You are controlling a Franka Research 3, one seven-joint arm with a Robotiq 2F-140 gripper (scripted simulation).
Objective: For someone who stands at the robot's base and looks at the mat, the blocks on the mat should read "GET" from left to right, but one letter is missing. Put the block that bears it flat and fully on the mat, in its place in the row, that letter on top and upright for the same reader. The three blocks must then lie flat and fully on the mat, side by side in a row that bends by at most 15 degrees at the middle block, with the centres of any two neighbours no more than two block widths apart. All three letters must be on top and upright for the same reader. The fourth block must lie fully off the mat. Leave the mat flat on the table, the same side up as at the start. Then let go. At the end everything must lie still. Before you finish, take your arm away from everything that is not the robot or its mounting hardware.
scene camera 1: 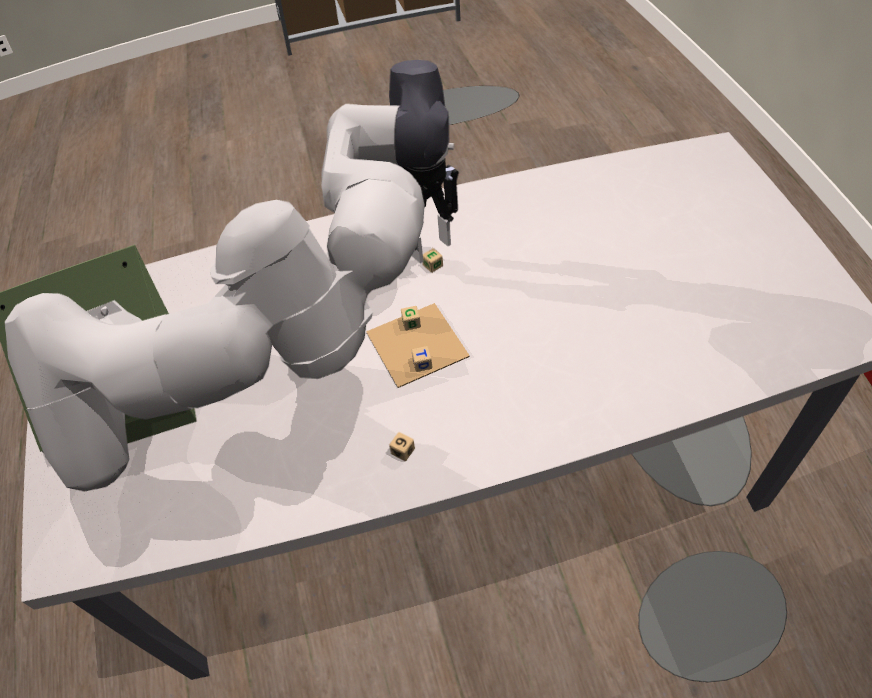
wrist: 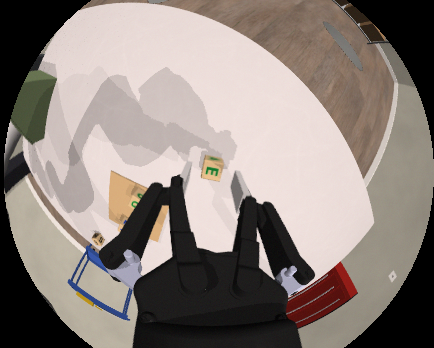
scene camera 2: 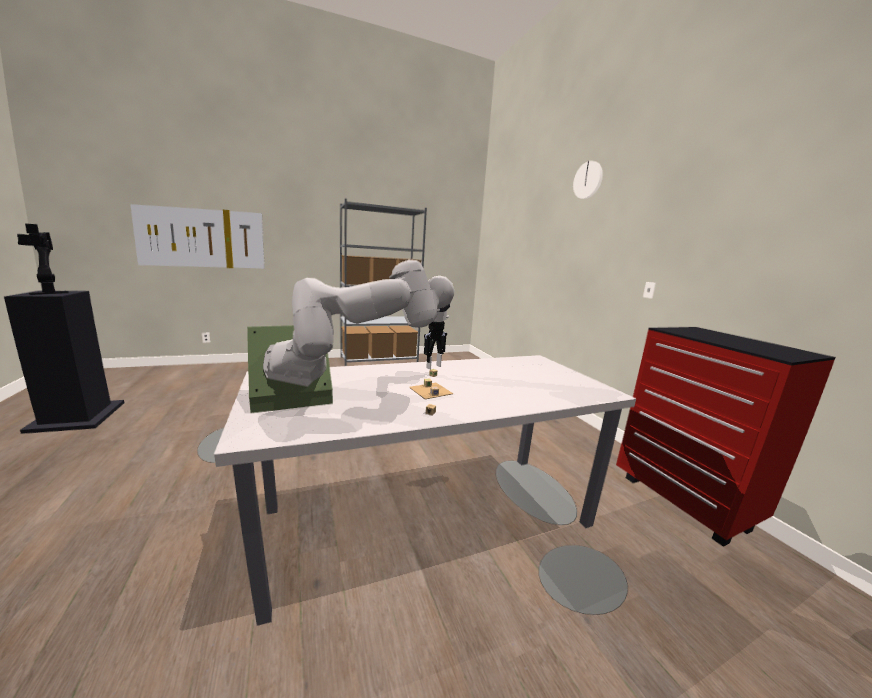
Path:
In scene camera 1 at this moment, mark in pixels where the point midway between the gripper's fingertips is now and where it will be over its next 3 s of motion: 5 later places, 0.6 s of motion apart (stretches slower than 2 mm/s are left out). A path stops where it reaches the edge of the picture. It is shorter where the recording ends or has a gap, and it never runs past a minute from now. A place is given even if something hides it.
My gripper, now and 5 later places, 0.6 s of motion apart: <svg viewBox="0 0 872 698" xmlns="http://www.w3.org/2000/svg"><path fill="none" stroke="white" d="M431 250L431 260L432 264L432 254L430 227L432 265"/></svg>

